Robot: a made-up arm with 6 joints. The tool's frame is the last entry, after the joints.
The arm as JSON. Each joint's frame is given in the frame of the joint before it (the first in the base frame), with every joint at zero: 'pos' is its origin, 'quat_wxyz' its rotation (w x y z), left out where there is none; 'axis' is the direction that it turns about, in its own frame. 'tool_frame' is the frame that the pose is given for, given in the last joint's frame.
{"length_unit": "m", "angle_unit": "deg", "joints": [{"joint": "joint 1", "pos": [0.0, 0.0, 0.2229], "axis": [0.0, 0.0, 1.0]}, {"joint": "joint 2", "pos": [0.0, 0.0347, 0.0], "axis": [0.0, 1.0, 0.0]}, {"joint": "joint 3", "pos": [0.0, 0.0, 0.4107], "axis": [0.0, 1.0, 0.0]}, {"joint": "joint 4", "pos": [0.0, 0.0, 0.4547], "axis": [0.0, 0.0, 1.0]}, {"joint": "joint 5", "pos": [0.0, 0.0, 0.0], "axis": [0.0, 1.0, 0.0]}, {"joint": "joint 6", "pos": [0.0, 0.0, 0.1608], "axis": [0.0, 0.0, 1.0]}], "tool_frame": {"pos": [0.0, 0.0, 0.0]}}
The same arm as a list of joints. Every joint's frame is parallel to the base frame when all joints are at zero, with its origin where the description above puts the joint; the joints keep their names.
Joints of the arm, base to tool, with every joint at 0 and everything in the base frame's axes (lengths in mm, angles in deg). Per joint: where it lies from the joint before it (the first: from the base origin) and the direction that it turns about. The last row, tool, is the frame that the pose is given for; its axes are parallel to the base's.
joint 1: xyz 0.0 0.0 222.9 axis 0 0 1
joint 2: xyz 0.0 34.7 0.0 axis 0 1 0
joint 3: xyz 0.0 0.0 410.7 axis 0 1 0
joint 4: xyz 0.0 0.0 454.7 axis 0 0 1
joint 5: xyz 0.0 0.0 0.0 axis 0 1 0
joint 6: xyz 0.0 0.0 160.8 axis 0 0 1
tool: xyz 0.0 0.0 0.0

